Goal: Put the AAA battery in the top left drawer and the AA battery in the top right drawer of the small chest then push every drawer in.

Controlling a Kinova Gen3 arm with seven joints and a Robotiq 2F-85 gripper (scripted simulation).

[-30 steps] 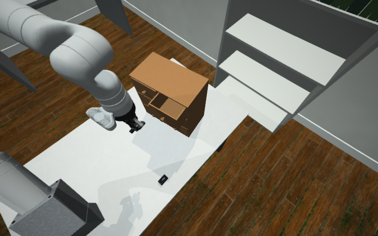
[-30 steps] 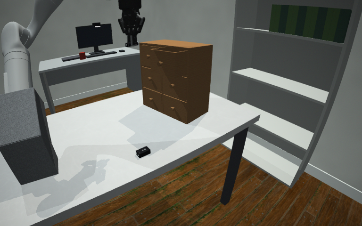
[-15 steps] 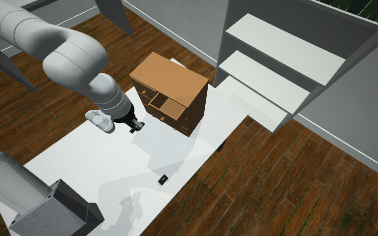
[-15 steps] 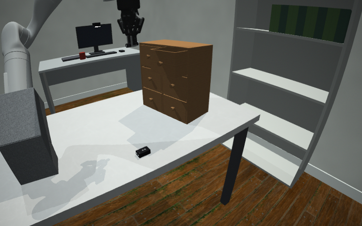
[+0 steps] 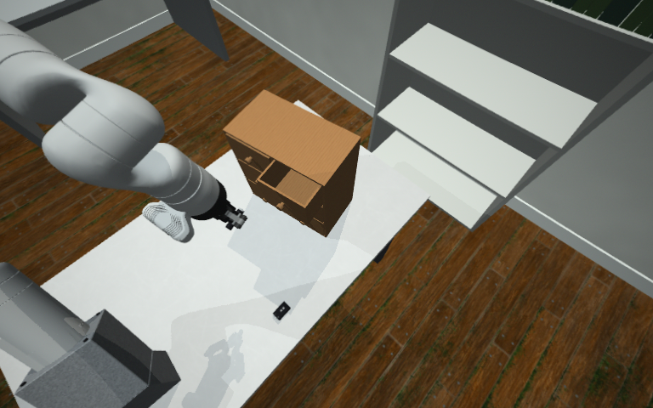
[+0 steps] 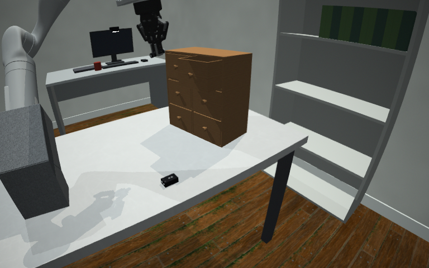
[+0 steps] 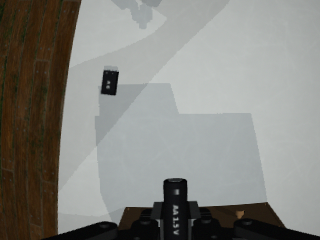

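Now: hand 1 cm above the black AA battery. Round my hand: blue AAA battery: 23 cm ahead, 13 cm to the left, 14 cm below; then black box: 8 cm behind, 13 cm to the right, 36 cm below.
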